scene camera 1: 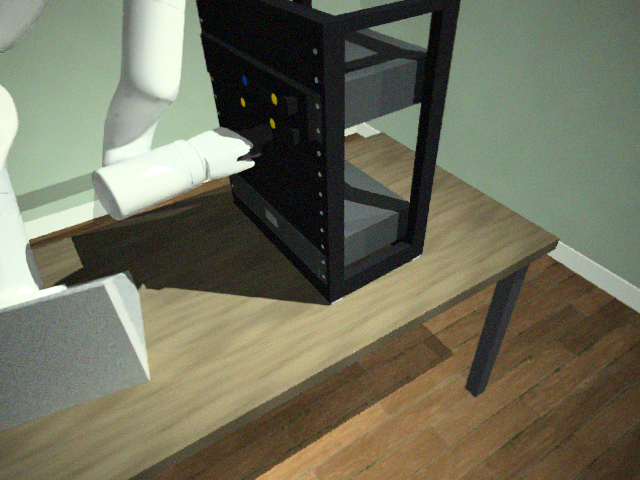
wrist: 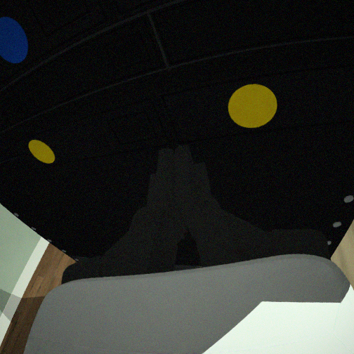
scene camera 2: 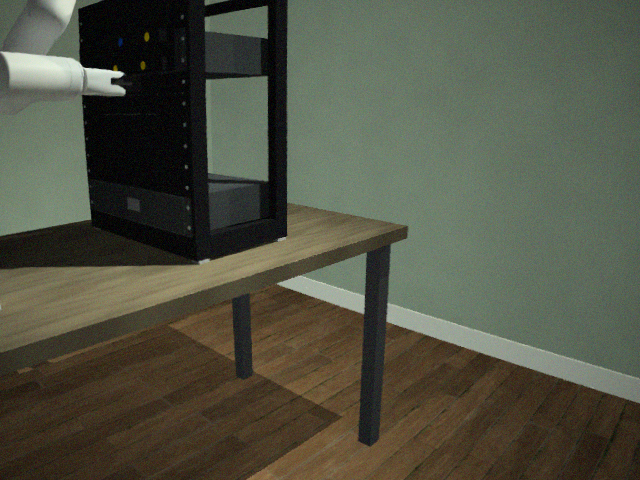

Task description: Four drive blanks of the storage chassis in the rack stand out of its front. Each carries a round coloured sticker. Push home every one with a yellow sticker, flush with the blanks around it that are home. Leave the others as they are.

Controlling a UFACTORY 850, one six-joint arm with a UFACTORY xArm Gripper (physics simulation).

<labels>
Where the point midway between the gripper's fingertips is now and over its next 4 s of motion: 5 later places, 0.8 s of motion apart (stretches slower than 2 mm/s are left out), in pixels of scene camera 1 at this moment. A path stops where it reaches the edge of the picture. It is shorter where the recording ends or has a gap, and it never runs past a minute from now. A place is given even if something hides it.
My gripper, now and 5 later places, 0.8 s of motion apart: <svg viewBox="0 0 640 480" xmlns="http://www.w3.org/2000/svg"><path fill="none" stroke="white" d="M269 131L282 142L286 141L289 139L292 138L292 138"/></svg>
</labels>
